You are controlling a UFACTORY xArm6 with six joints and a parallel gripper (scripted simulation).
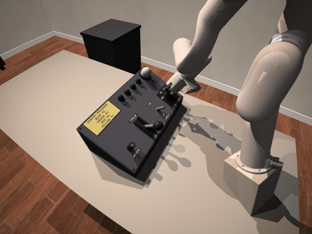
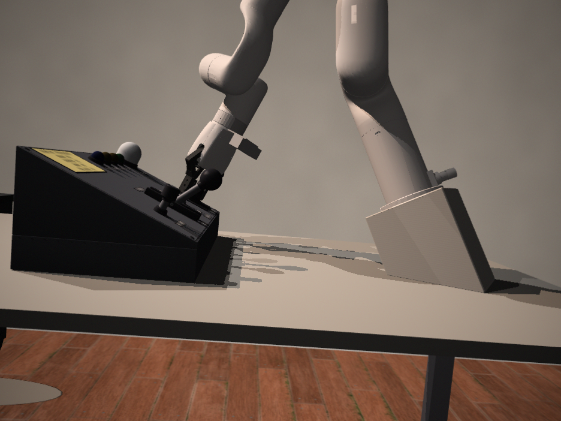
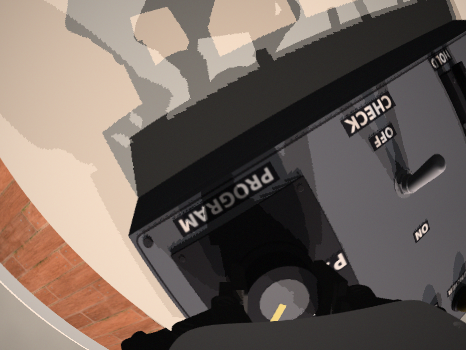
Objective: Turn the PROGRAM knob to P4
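My hand is 10 mm past the check toggle, 120 mm to the right of it and 10 mm above it. Round my hand: dark sloped console: 20 mm ahead, 180 mm to the left, 30 mm below; black ball lever: 40 mm behind, 240 mm to the left, 10 mm above; mode knob: 20 mm behind, 360 mm to the left.
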